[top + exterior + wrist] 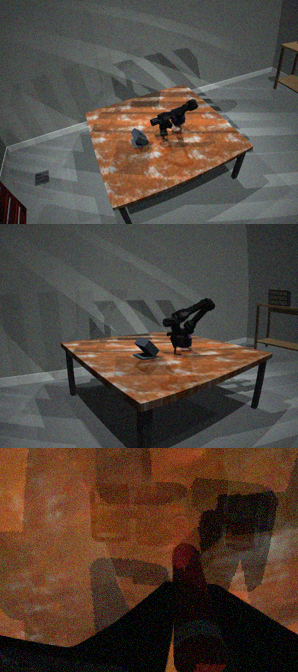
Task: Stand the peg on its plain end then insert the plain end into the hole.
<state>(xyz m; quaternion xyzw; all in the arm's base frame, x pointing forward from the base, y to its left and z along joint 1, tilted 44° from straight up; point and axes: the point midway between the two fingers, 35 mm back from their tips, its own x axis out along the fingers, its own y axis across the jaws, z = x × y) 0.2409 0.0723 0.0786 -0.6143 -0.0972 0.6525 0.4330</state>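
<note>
Right now the sloped panel is 200 mm ahead of my gripper tip, 80 mm to the right of it and 30 mm above it. The rest, counted from my gripper tip: peg 20 mm above.
</note>
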